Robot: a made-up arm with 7 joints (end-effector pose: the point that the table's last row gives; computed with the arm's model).
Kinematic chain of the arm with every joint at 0, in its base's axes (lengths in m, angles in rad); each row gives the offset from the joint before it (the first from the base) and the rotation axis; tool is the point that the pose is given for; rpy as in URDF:
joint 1: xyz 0 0 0.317 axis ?
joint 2: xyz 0 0 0 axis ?
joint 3: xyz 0 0 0.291 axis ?
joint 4: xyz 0.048 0 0 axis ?
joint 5: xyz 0.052 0 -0.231 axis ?
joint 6: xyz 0 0 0 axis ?
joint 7: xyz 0.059 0 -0.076 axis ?
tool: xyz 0 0 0 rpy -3.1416 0 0
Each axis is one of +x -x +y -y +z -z.
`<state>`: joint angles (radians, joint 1 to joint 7).
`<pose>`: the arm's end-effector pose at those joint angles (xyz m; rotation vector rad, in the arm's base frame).
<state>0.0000 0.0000 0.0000 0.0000 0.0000 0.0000 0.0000</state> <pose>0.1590 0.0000 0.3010 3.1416 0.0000 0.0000</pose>
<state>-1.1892 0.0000 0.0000 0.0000 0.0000 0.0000 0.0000</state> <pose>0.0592 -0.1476 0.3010 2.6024 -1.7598 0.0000</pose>
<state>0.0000 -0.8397 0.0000 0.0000 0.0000 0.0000 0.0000</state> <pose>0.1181 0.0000 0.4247 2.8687 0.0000 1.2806</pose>
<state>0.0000 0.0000 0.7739 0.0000 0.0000 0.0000 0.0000</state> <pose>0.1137 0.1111 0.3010 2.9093 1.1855 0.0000</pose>
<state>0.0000 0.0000 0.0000 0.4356 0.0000 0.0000 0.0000</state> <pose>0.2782 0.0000 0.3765 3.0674 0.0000 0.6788</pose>
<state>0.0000 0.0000 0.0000 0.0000 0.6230 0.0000 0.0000</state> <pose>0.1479 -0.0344 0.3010 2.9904 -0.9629 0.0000</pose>
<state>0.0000 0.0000 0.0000 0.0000 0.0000 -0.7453 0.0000</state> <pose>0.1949 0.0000 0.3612 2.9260 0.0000 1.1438</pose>
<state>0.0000 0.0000 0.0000 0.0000 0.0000 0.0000 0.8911</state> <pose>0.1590 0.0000 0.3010 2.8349 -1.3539 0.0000</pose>
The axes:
joint 1: +z
joint 2: +y
joint 3: +z
joint 4: -y
joint 5: -z
joint 6: +y
joint 7: -z

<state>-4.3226 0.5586 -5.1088 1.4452 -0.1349 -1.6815 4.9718</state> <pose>-0.2998 0.1723 0.6060 -0.1805 -0.4405 -1.2614</pose>
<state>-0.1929 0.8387 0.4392 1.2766 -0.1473 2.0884 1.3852</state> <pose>0.3149 0.0425 0.2510 1.5851 -0.7573 -1.3452</pose>
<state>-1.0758 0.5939 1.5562 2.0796 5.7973 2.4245 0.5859</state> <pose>0.3348 -0.0976 0.5945 2.9860 -0.4540 -0.7136</pose>
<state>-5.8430 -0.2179 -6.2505 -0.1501 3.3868 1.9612 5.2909</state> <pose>0.1374 0.0453 0.3652 -0.6445 0.9377 -0.6774</pose>
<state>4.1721 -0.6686 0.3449 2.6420 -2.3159 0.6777 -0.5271</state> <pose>0.1771 0.1936 0.8832 -0.4028 -0.5884 -1.3817</pose>
